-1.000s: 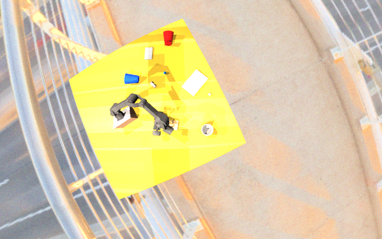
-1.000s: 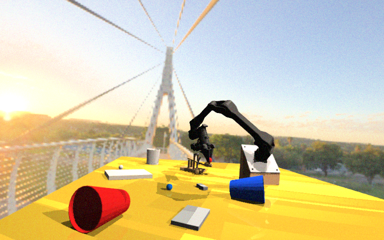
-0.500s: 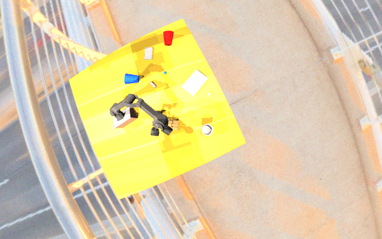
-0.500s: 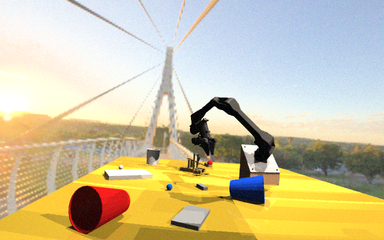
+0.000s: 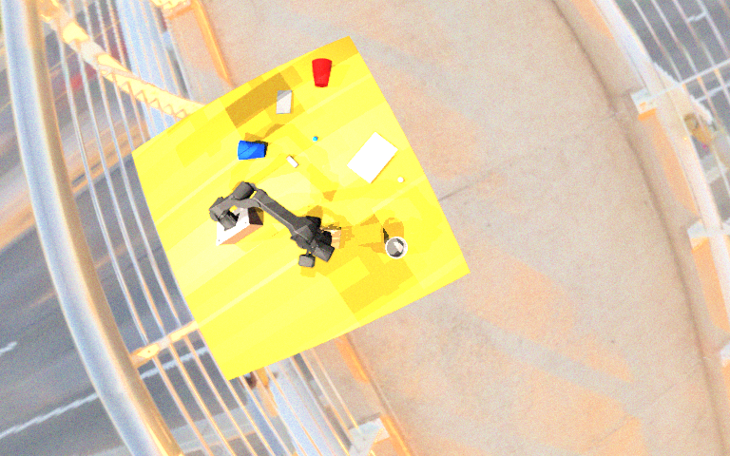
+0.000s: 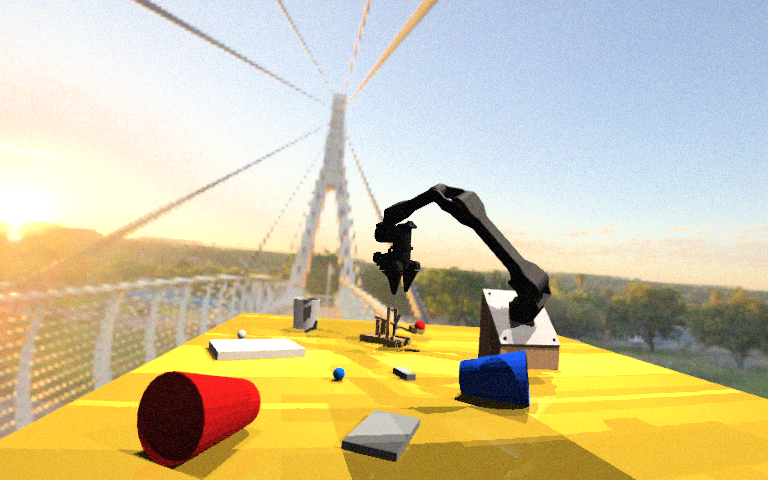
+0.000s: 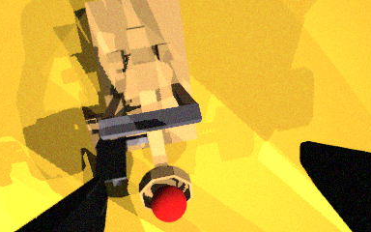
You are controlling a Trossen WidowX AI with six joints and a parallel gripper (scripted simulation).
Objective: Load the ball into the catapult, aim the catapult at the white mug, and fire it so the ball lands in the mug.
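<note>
The red ball lies 60 mm behind my gripper tip, 60 mm to the left of it and 90 mm below it. Also, from my gripper tip: white mug: 300 mm ahead, 140 mm to the right, 120 mm below; then wooden catapult: 40 mm to the left, 100 mm below; then small grey block: 10 mm ahead, 380 mm to the left, 150 mm below.
</note>
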